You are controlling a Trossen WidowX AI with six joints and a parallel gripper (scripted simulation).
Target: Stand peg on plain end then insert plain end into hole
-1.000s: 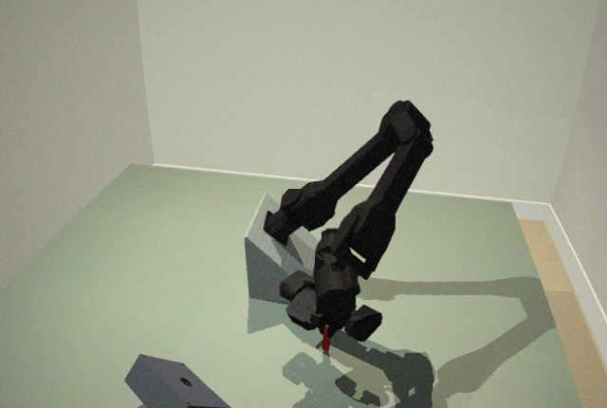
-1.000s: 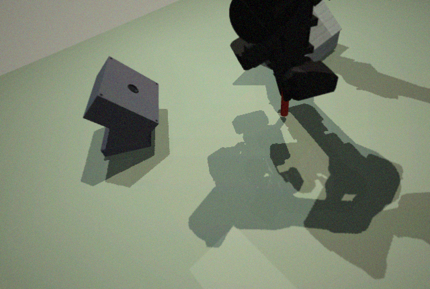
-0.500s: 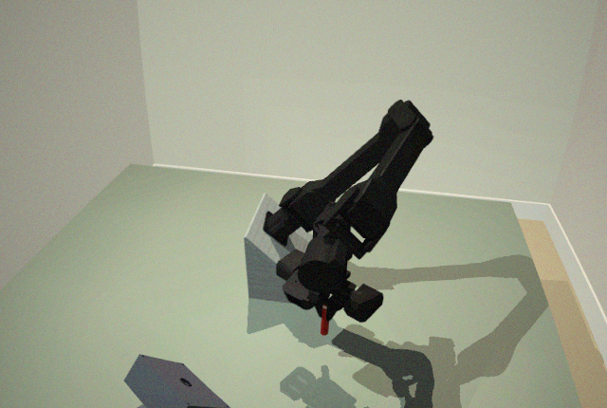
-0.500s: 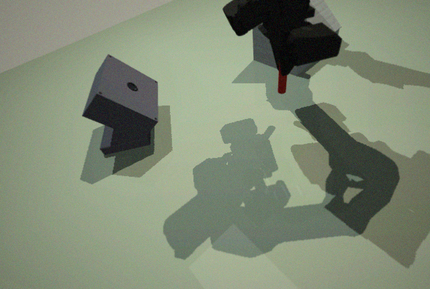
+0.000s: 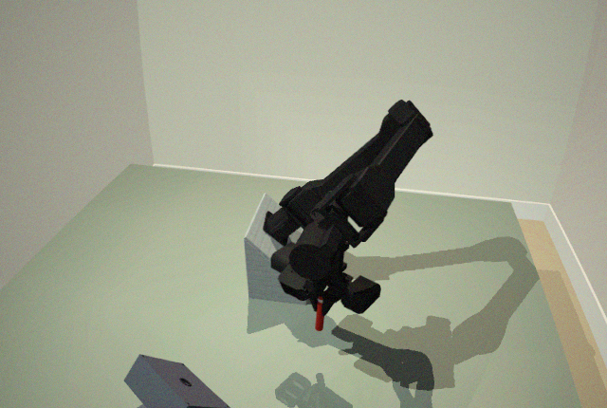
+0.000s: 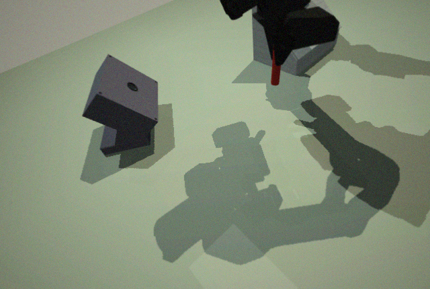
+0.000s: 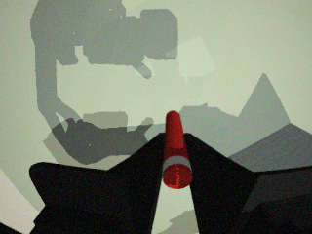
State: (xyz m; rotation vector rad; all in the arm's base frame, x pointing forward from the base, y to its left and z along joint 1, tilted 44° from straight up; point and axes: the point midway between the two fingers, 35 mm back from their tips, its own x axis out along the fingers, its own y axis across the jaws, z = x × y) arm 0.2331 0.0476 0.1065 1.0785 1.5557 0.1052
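Now: the dark sloped panel 180 mm ahead of my gripper tip, 220 mm to the right of it and 40 mm below it. Also, from my gripper tip: red peg: 20 mm above.
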